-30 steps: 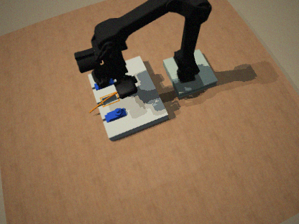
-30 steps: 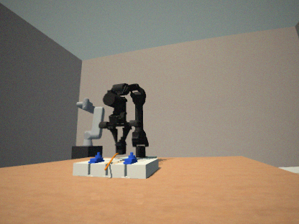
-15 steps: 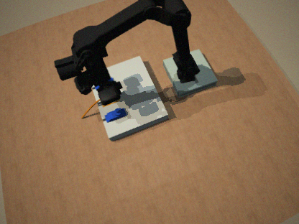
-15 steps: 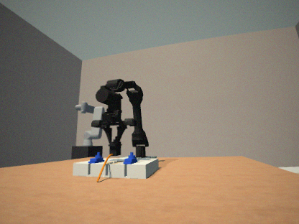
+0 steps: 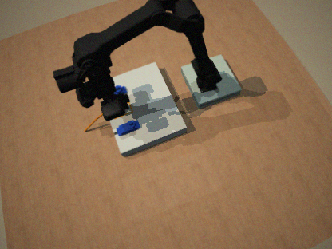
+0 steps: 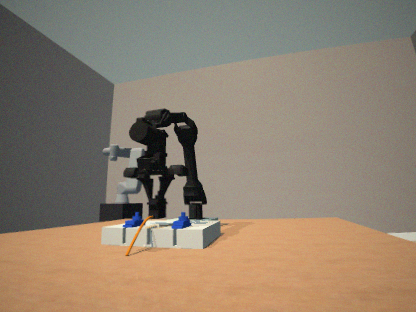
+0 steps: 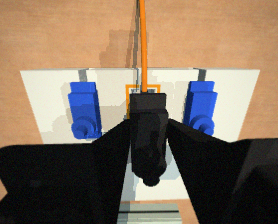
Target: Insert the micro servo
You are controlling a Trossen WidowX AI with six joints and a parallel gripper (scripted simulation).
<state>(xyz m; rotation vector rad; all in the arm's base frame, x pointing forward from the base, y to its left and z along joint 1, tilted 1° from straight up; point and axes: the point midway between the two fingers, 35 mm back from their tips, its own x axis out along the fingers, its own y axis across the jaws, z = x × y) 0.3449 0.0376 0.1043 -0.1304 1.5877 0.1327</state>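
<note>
Now: gripper tip 12 cm past the white deck, 9 cm above it and 2 cm to the left of it.
</note>
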